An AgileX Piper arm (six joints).
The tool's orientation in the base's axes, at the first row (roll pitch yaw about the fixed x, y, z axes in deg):
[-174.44 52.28 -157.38]
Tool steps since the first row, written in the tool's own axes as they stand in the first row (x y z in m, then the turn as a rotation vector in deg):
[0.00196 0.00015 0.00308 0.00 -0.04 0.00]
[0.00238 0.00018 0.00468 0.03 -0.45 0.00]
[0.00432 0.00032 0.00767 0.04 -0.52 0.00]
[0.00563 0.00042 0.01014 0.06 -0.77 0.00]
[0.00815 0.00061 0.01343 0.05 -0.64 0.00]
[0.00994 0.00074 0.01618 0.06 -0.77 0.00]
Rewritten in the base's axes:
[0.00120 0.00034 -0.00343 0.01 -0.04 0.00]
[0.00218 0.00061 -0.00474 0.12 -0.43 0.00]
[0.00332 0.00092 -0.00811 0.14 -0.50 0.00]
[0.00444 0.00124 -0.01065 0.21 -0.74 0.00]
[0.00547 0.00153 -0.01466 0.17 -0.62 0.00]
[0.00652 0.00182 -0.01776 0.21 -0.74 0.00]

